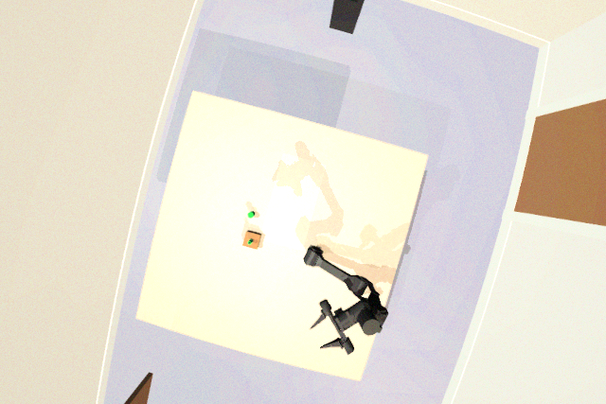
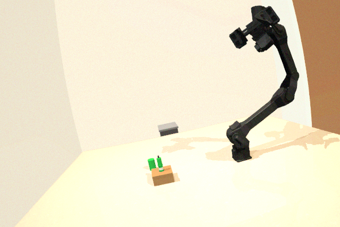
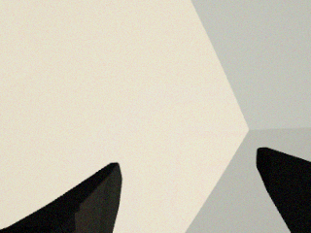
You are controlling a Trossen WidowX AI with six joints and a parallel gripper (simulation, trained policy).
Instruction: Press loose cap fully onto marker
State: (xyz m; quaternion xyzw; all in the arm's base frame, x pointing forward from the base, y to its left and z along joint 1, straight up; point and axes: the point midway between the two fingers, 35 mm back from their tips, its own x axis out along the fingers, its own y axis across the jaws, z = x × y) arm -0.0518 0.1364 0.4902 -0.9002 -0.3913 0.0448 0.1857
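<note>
Right now my gripper tip is 47 cm above the green cap, 39 cm short of it and 27 cm to the left of it. Also, from my gripper tip: holder block 47 cm below, 35 cm ahead, 14 cm to the right.
</note>
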